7 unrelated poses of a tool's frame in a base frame.
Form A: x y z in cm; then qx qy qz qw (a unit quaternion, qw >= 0).
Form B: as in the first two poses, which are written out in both.
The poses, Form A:
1: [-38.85, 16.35, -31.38, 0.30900, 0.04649, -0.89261, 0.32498]
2: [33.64, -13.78, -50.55, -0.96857, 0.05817, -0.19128, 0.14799]
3: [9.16, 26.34, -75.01, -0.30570, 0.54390, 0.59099, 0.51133]
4: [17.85, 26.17, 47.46, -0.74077, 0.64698, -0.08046, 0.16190]
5: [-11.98, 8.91, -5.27, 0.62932, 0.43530, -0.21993, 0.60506]
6: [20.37, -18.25, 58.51, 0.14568, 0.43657, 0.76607, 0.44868]
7: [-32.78, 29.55, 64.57, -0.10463, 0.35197, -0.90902, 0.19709]
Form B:
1: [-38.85, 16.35, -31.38, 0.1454, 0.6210, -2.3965]
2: [33.64, -13.78, -50.55, -2.8050, -0.3611, -0.1820]
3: [9.16, 26.34, -75.01, 0.9801, 1.1619, 2.3888]
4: [17.85, 26.17, 47.46, -2.7889, 0.0904, -1.4197]
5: [-11.98, 8.91, -5.27, 1.8623, 0.9333, 0.4931]
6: [20.37, -18.25, 58.51, 0.9462, 0.1694, 2.1688]
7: [-32.78, 29.55, 64.57, -0.7506, -0.0515, -2.6943]
